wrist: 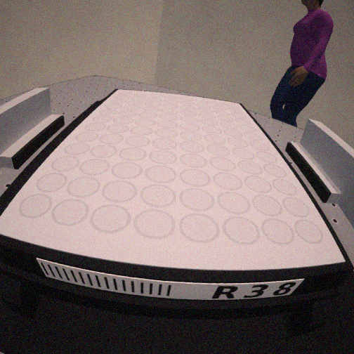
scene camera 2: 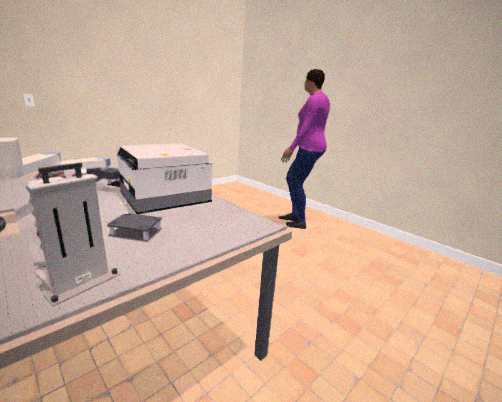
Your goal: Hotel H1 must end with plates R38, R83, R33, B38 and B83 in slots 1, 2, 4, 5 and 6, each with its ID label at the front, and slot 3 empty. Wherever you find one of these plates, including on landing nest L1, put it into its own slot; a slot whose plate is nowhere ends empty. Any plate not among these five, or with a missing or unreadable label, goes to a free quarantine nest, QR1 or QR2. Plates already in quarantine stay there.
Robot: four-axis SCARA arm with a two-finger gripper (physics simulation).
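Plate R38 (wrist: pixel 175 175) fills the middle of the wrist view, with a pale top marked with rows of circles. Its barcode and ID label "R38" (wrist: pixel 170 285) face the camera at the near edge. Black surfaces show along its sides and below the label. My gripper (wrist: pixel 178 113) is open, with one finger on each side of the plate; a gap shows between each dark finger pad and the plate. A grey plate hotel (scene camera 2: pixel 75 230) with a black handle stands at the left in scene camera 2; its slots and their contents are hidden, and its small label is unreadable.
A low dark nest (scene camera 2: pixel 135 223) stands on the table (scene camera 2: pixel 215 227), right of the hotel. Behind it is a white boxy instrument (scene camera 2: pixel 172 172) with a dark base. A person in a purple top (scene camera 2: pixel 313 122) (wrist: pixel 314 40) stands beyond the table.
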